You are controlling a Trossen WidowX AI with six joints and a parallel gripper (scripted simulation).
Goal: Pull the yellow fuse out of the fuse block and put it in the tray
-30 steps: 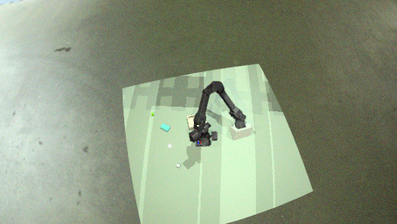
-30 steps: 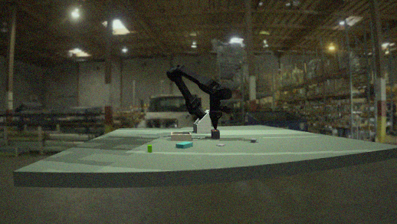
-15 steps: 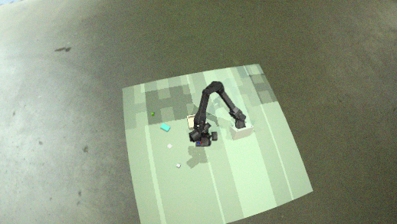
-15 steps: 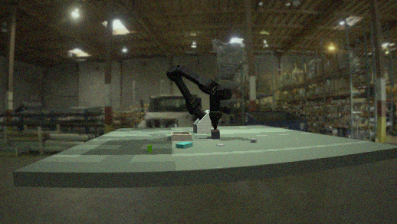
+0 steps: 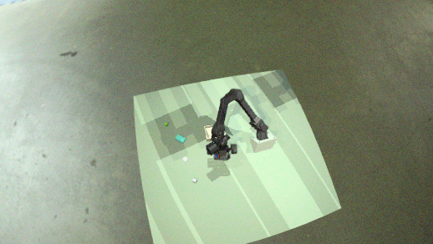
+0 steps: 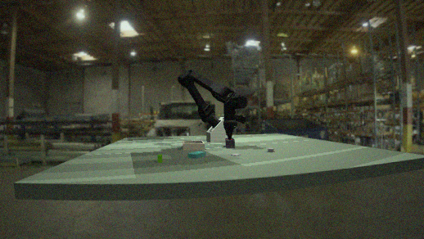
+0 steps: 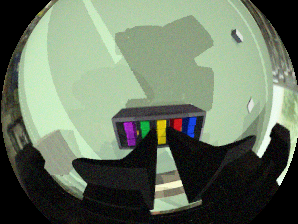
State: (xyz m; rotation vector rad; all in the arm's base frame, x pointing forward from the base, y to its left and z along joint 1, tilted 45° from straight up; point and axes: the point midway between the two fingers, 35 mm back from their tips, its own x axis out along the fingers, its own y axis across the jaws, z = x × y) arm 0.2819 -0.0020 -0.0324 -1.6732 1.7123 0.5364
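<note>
My gripper tip is now 19 cm to the left of the beige tray and 3 cm above it. The rest, counted from my gripper tip: cyan block 25 cm ahead, 19 cm to the right, 3 cm below; green cube 33 cm ahead, 32 cm to the right, 2 cm below.
</note>
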